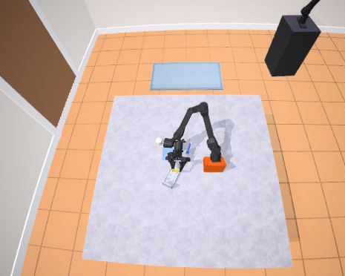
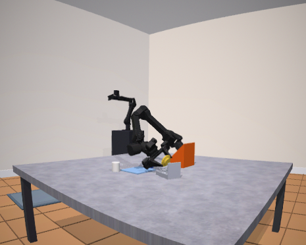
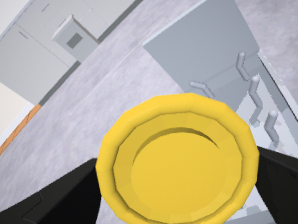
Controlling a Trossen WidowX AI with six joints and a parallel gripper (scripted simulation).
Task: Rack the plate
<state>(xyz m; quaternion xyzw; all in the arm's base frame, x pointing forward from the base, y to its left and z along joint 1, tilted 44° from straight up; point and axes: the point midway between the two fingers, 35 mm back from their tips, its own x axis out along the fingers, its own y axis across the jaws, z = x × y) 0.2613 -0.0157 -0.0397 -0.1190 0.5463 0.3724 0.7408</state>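
Right now my gripper tip is 40 mm short of the dish rack, 30 mm to the right of it and 40 mm above it. Round my gripper tip: blue utensil 100 mm behind, 180 mm to the right, 60 mm below; then yellow plate 10 mm to the right; then blue placemat 20 mm ahead, 180 mm to the right, 60 mm below.
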